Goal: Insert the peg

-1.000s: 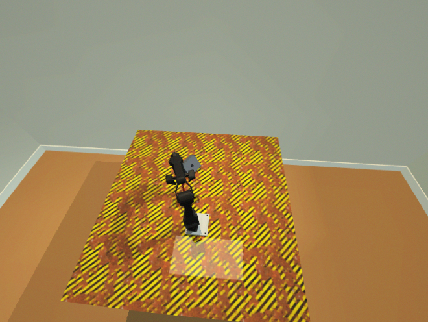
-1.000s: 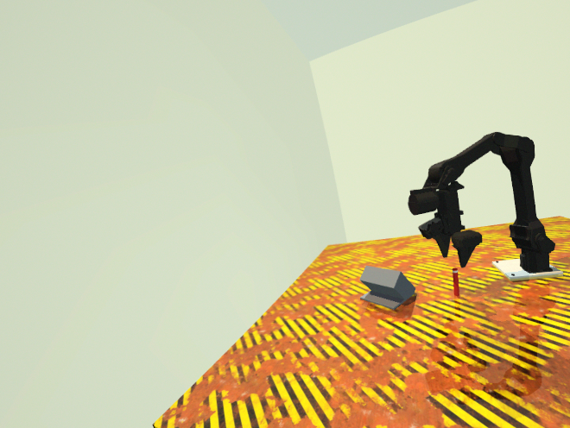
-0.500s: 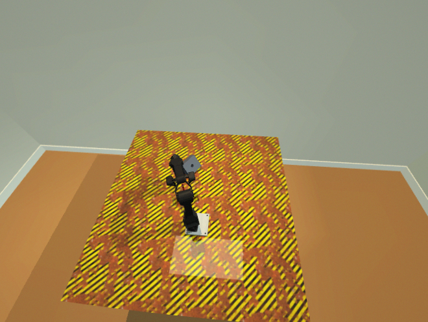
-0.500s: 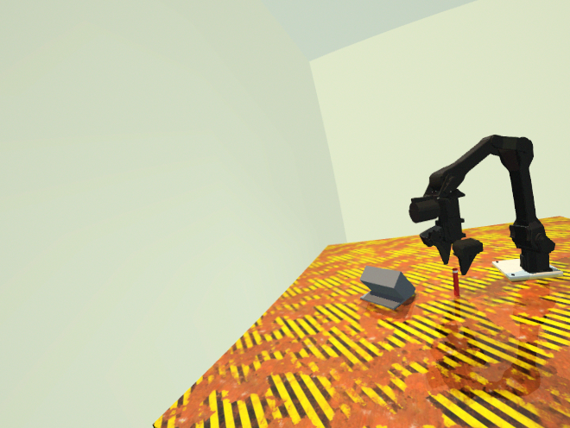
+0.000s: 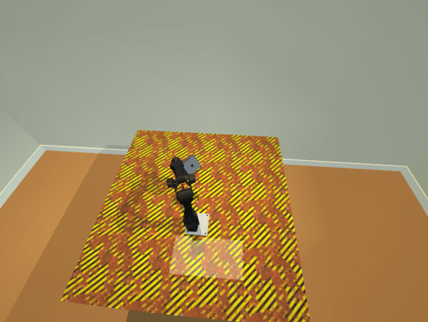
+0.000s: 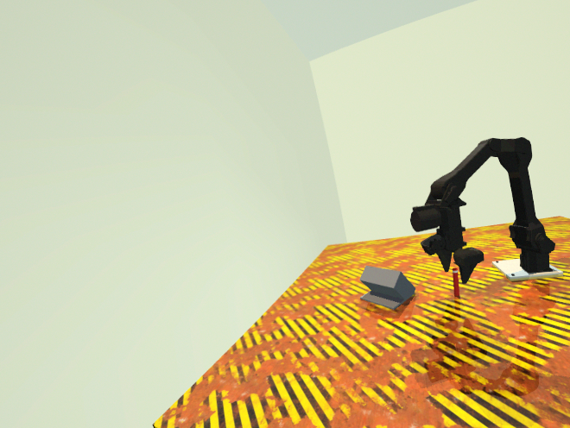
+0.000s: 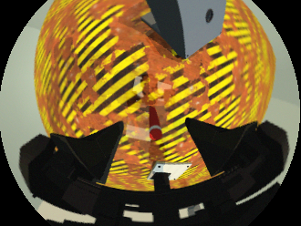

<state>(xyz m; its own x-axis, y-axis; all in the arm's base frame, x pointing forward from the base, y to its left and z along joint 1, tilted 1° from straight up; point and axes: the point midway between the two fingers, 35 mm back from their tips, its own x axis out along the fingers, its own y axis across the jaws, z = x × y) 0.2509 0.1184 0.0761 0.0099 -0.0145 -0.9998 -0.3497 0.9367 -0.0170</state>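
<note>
My gripper tip is now right at the red peg. The rest, counted from my gripper tip: grey sloped panel: 200 mm ahead, 10 mm to the right, 20 mm below.
</note>
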